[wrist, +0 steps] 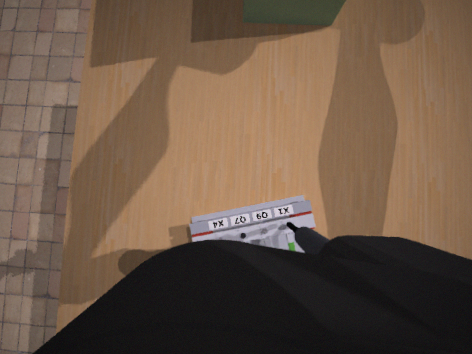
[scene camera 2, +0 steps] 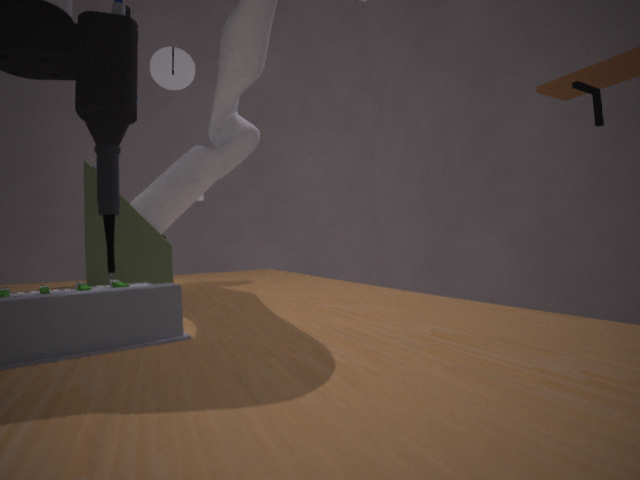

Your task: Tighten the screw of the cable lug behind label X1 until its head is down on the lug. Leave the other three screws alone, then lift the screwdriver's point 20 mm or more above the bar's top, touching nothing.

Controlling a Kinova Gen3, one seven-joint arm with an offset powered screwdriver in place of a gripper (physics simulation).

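Frame: origin at the arm's base, x right, y ahead, z up, level; centimetres.
Seen in the pictures: hand, its tool point: (wrist: 288, 223) (scene camera 2: 111, 274); arm's base, origin of its link: (scene camera 2: 143, 220).
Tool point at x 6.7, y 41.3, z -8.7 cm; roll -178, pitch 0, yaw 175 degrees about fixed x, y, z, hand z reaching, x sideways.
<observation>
Offsets run from my tool point to a thing's middle. "pt": to the spot under its first point. Level surfaces: height alone.
The screwdriver (scene camera 2: 111, 267) (wrist: 290, 226) points down over the near-right end of the grey terminal block {dy +4.8, dx +4.2, dz -3.0 cm} (scene camera 2: 93, 317) (wrist: 305, 206) in the scene view. Its dark tip stands very close above a small light screw part; whether they touch cannot be told. In the wrist view the tip is beside the grey screw spot {pt dy +0.7, dx +0.6, dz -1.3 cm} (wrist: 282, 227) behind label X1 {dy -1.7, dx +0.3, dz -1.3 cm} (wrist: 283, 210). The screw behind label O9 {dy -1.2, dx +3.5, dz -1.3 cm} (wrist: 261, 215) shows faintly. A dark round spot {pt dy +1.5, dx +6.3, dz -0.8 cm} (wrist: 243, 235) lies behind label Q7 {dy -0.7, dx +6.6, dz -1.3 cm} (wrist: 240, 219). The area behind label X4 {dy -0.2, dx +9.8, dz -1.3 cm} (wrist: 218, 223) is partly hidden by the black tool body. How far the X1 screw is down cannot be told.
Green-topped lugs {pt dy +6.2, dx -0.6, dz -0.6 cm} (scene camera 2: 119, 284) line the block's top. A green pedestal (scene camera 2: 142, 253) (wrist: 295, 11) stands behind the block on the wooden table {dz -5.5 cm} (scene camera 2: 413, 387) (wrist: 240, 130). The white arm (scene camera 2: 178, 180) rises behind. A wall shelf (scene camera 2: 594, 74) is high at the right.
</observation>
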